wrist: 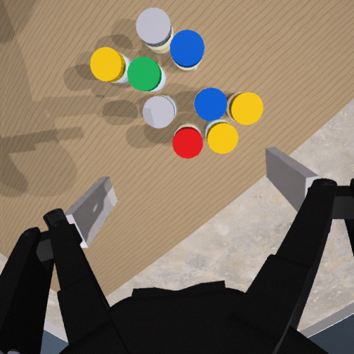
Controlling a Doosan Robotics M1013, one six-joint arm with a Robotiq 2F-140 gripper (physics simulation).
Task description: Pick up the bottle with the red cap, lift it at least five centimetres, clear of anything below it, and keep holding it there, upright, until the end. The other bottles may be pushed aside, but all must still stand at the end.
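Note:
The bottle with the red cap (187, 143) stands upright on the wooden table, seen from above, at the near side of a group of bottles. A yellow-capped bottle (222, 138) stands close at its right, a blue-capped bottle (210, 104) behind it to the right, and a grey-capped bottle (159, 112) behind it to the left. My gripper (186, 175) is wide open with nothing between its fingers. It hangs above the table, and the red cap shows beyond the gap between the fingertips, near its middle. The height of the fingers over the caps is hard to tell.
Another yellow-capped bottle (246, 108) stands at the group's right. Farther back stand a green-capped bottle (144, 74), a yellow-capped one (107, 64), a blue-capped one (187, 48) and a larger grey-capped one (153, 25). The wooden table (280, 60) ends at a diagonal edge, with grey floor (220, 225) beyond.

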